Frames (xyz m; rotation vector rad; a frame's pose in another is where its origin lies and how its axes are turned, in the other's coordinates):
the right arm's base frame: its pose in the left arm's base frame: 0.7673 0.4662 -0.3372 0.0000 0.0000 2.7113
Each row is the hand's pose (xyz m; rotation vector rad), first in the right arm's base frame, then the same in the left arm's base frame.
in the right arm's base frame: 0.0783 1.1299 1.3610 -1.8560 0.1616 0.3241
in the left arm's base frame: 0.2248 -0.5280 1.0238 0.7413 2.3796 -1.8768
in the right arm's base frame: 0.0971 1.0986 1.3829 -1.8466 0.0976 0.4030
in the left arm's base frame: 0.2208 -0.4918 1.0457 0.6415 2.3364 -1.8587
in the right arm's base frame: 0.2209 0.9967 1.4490 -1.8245 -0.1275 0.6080
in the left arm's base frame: 0.1508 -0.3475 1.1118 0.3278 2.2389 -1.7788
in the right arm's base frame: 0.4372 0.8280 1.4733 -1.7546 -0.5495 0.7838
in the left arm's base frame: 0.0246 -0.1040 1.1361 -0.1902 2.1467 -1.6678
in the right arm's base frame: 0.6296 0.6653 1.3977 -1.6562 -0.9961 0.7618
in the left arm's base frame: -0.0824 0.1242 1.0605 -0.7183 2.1223 -1.5738
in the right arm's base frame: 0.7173 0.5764 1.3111 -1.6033 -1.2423 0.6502
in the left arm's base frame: -0.1251 0.2416 0.9739 -1.0239 2.1522 -1.5174
